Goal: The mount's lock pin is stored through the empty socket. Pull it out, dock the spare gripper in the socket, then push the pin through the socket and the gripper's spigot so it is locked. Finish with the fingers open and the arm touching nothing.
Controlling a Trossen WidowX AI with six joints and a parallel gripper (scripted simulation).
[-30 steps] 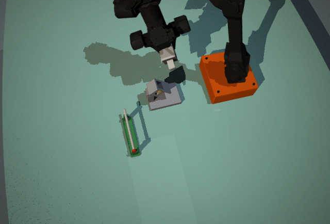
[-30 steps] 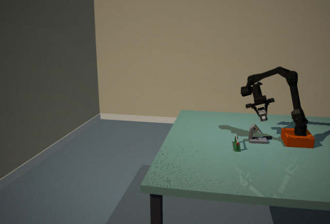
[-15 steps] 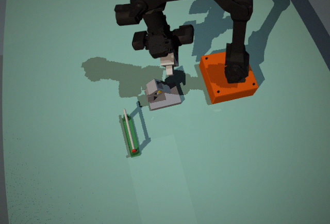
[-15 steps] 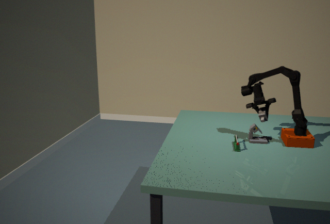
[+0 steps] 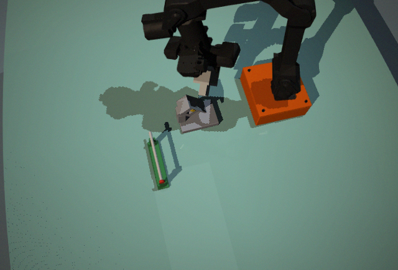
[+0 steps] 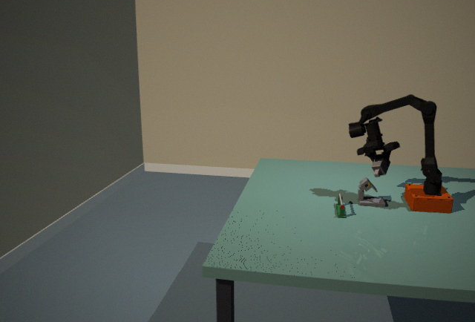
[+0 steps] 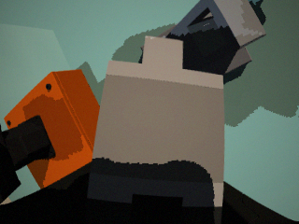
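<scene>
Now: gripper tip 1 cm to the right of the spare gripper and 1 cm short of it. Round my gripper tip: green cradle (20 cm to the left, 16 cm ahead, 13 cm below); grey mount (10 cm below, 6 cm to the left, 6 cm ahead).
</scene>
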